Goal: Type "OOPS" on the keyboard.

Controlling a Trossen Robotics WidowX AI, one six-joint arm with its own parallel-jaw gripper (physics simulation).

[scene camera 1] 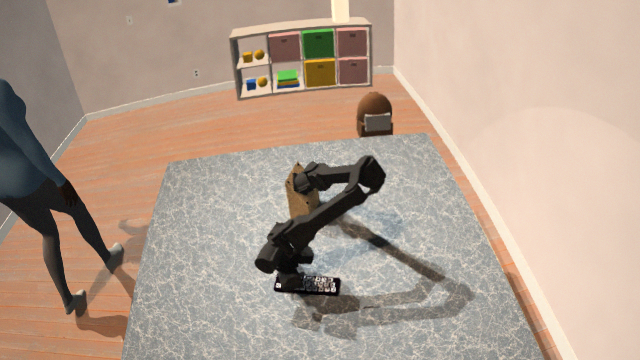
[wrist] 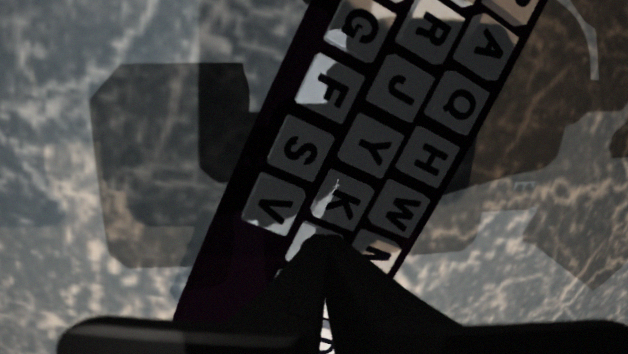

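Pixels of known places: gripper, fingertip midpoint: (wrist: 324, 247); arm's base at its link origin: (scene camera 1: 299, 184).
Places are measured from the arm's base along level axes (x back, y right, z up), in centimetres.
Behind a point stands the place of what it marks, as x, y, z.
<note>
The black keyboard (scene camera 1: 320, 286) {-34.7, -4.5, -12.2} (wrist: 225, 255) {-29.6, 5.8, -12.5} lies on the grey marbled surface, slanted in the wrist view. My gripper (scene camera 1: 292, 287) {-32.6, 4.7, -12.3} (wrist: 324, 247) {-32.6, 4.7, -12.3} is shut and empty, pointing down over the keyboard's left part in the scene view. In the wrist view its tips cover most of the O key (wrist: 302, 241) {-31.9, 4.6, -12.3}, below the K key (wrist: 343, 200) {-32.6, 2.9, -12.0}; the letter is hidden. Whether the tips press it cannot be told. The S key (wrist: 300, 154) {-30.9, 1.8, -12.0} shows up and to the left of the tips. The P key (wrist: 517, 9) {-35.9, -4.1, -12.0} is partly cut off at the top right.
The arm (scene camera 1: 330, 212) {-31.9, -8.5, 16.8} rises from beside a brown wooden block (scene camera 1: 300, 201) {-5.0, 0.2, -3.4} behind the keyboard. A person (scene camera 1: 25, 160) stands at the left edge. A brown backpack (scene camera 1: 374, 107) and a cube shelf (scene camera 1: 300, 26) stand at the back.
</note>
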